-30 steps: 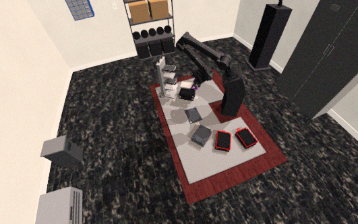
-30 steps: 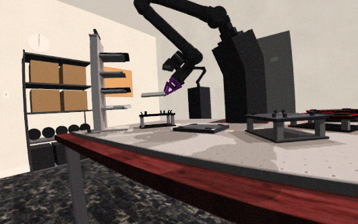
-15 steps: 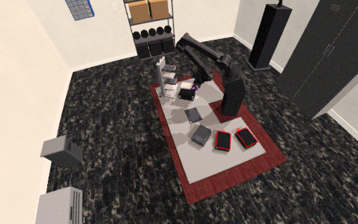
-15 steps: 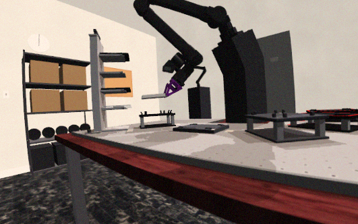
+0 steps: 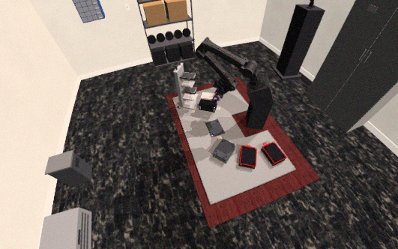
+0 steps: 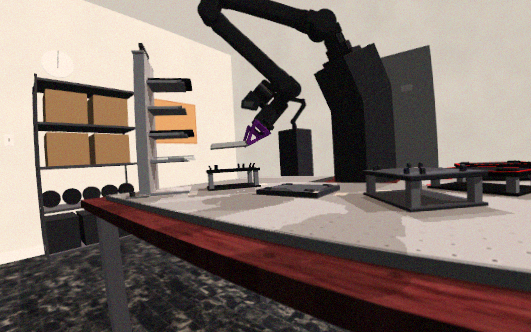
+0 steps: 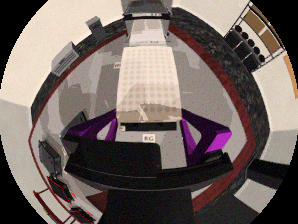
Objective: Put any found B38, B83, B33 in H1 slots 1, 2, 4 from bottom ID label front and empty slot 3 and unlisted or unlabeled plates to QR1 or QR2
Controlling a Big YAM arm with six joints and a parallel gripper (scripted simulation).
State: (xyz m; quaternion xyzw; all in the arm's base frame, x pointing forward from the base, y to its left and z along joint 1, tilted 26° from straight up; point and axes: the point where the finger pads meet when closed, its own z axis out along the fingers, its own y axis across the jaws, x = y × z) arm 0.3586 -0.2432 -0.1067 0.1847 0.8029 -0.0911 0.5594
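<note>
Now: hand 5 cm short of the white plate and 2 cm to the left of it. Round my hand: dark plate (21 cm ahead, 10 cm to the right, 20 cm above).
</note>
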